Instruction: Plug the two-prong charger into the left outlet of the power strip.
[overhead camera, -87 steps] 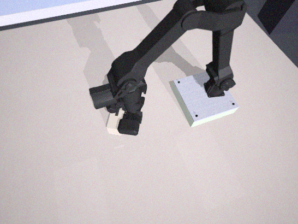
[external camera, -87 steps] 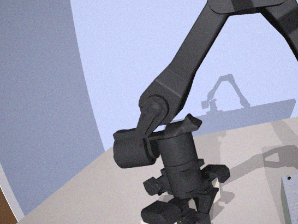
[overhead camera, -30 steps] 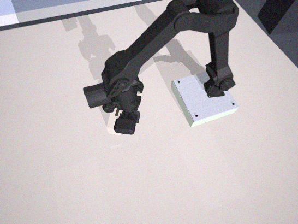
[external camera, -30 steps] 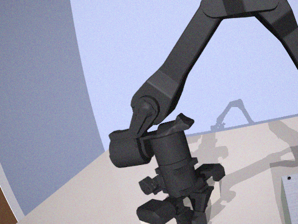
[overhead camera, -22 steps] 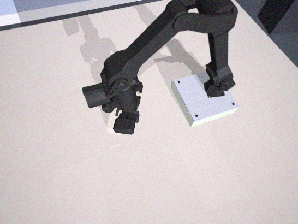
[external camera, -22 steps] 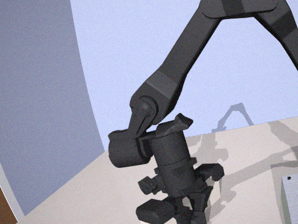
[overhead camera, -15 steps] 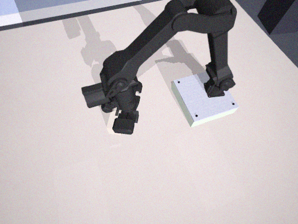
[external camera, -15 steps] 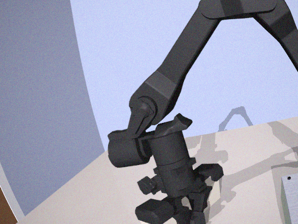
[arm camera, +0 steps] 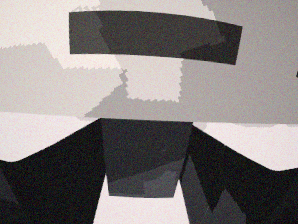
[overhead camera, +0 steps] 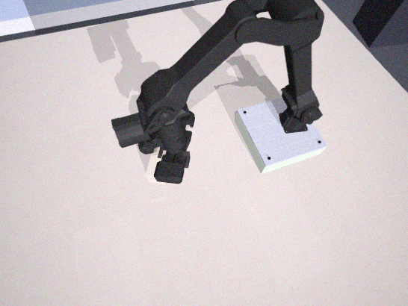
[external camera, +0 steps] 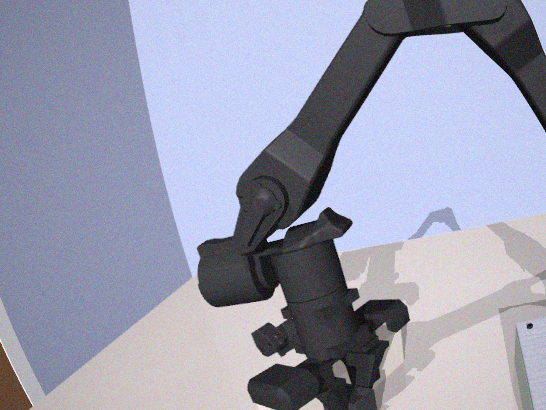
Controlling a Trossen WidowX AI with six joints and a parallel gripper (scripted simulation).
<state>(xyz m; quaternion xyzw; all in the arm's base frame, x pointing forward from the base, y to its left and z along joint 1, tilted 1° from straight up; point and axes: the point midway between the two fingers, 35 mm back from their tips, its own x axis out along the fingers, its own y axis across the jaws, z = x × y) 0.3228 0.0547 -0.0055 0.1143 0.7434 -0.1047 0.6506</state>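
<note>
The charger is 2 cm ahead of my gripper tip, 1 cm to the right of it and 1 cm above it.
</note>
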